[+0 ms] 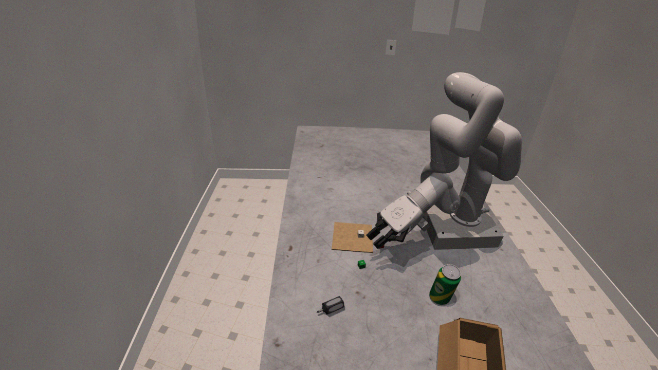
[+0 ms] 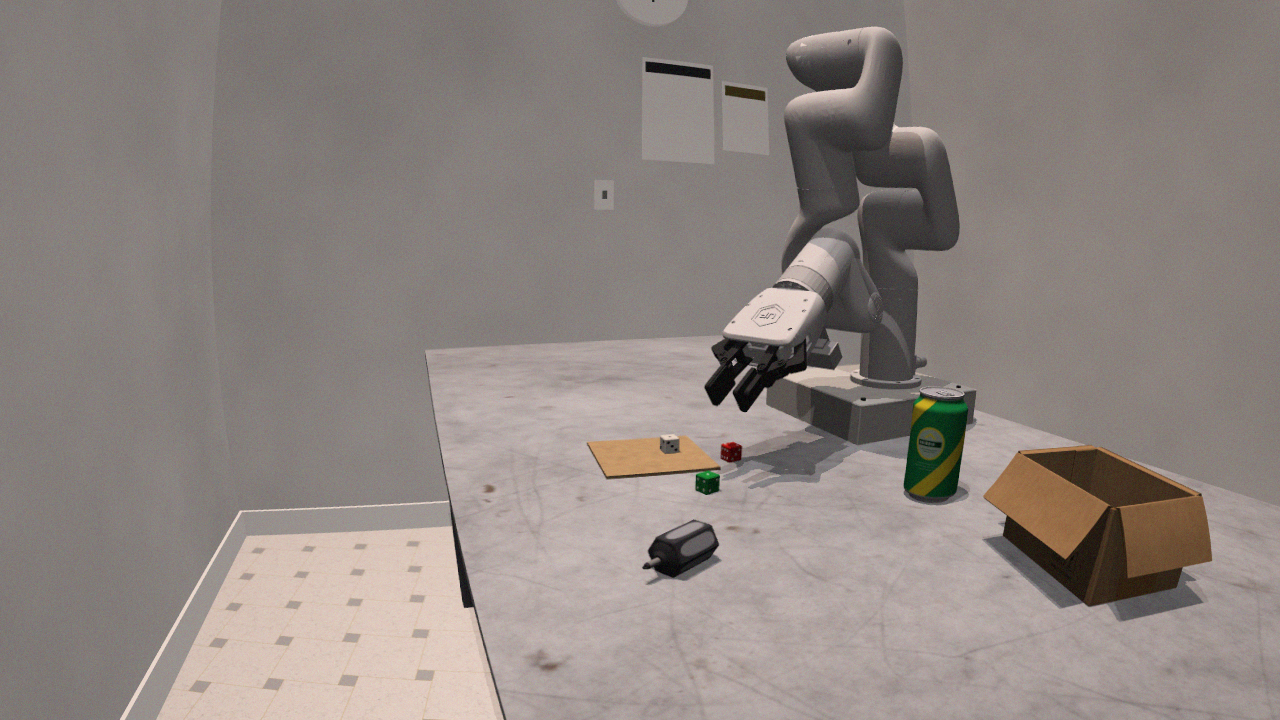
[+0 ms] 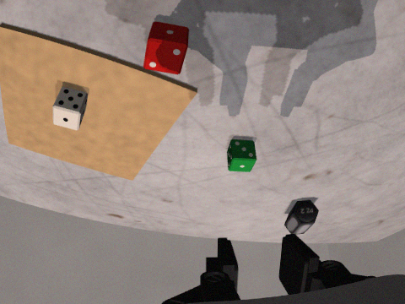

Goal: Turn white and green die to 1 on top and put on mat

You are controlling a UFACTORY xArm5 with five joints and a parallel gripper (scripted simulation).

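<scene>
The green die lies 100 mm below my hand, 40 mm ahead of it and 10 mm to the left of it. The rest, counted from my hand: tan mat 130 mm to the right, 110 mm below, 30 mm ahead; then red die 100 mm below, 60 mm to the right, 50 mm behind; then white die 120 mm to the right, 100 mm below.
</scene>
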